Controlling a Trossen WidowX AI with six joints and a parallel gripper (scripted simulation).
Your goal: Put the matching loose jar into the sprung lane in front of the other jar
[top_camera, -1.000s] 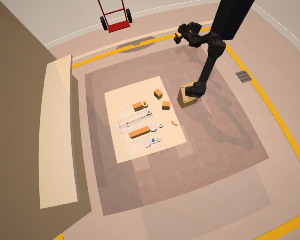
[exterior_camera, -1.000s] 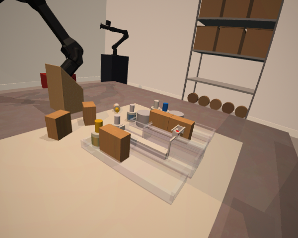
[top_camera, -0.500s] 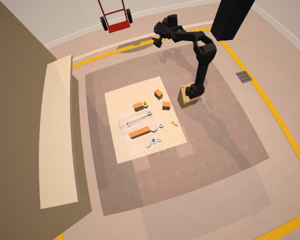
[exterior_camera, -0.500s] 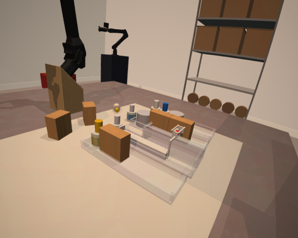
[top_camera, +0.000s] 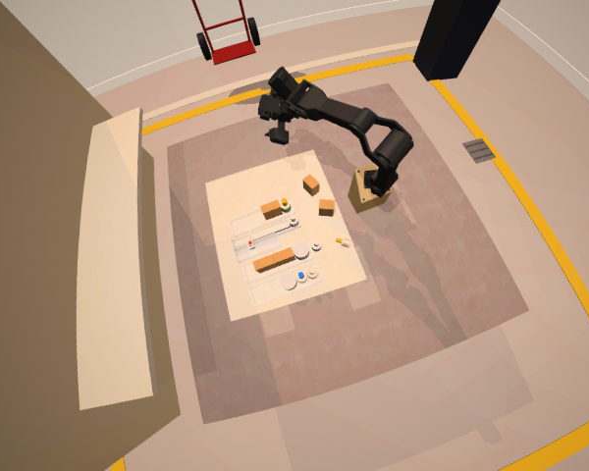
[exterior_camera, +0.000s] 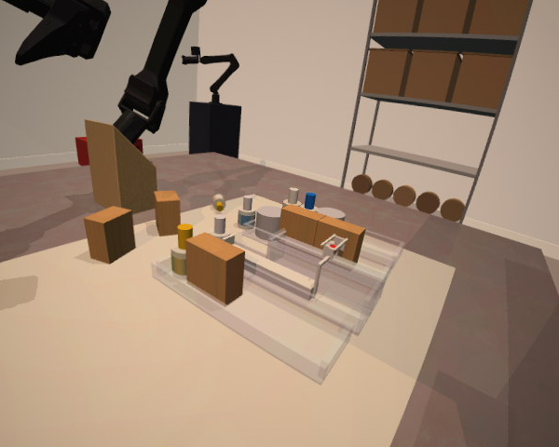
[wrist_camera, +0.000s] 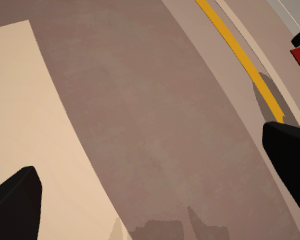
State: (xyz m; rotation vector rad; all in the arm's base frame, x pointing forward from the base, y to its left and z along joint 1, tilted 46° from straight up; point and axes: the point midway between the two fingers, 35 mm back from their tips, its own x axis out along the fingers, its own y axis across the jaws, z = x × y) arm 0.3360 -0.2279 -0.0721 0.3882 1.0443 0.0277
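My gripper tip is now 8 cm short of the pale pusher bar, 32 cm to the right of it and 24 cm above it. Also, from my gripper tip: sprung lane: 12 cm ahead, 32 cm to the left, 27 cm below.
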